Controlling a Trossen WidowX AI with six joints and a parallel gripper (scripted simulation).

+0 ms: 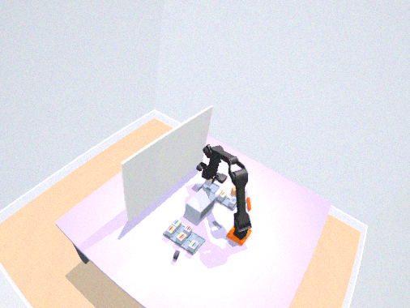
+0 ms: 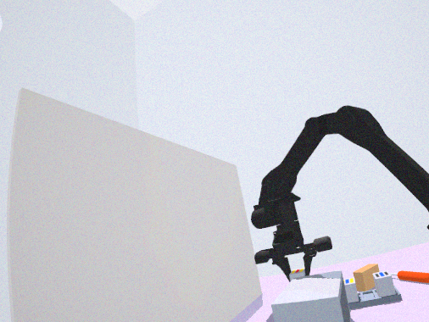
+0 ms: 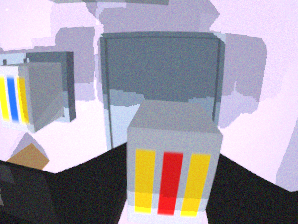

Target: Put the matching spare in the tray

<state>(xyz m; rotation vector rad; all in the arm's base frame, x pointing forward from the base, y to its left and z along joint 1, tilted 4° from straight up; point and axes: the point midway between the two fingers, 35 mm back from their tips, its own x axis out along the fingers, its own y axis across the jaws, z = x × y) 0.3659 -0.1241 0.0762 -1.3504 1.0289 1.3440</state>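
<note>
The holder lies 150 mm behind my gripper tip, 10 mm to the right of it and 50 mm below it. The rest, counted from my gripper tip: grey spare block 20 mm above; then grey mounted unit 90 mm behind, 170 mm to the left, 10 mm below; then tan block 140 mm behind, 110 mm to the right, 40 mm below.
</note>
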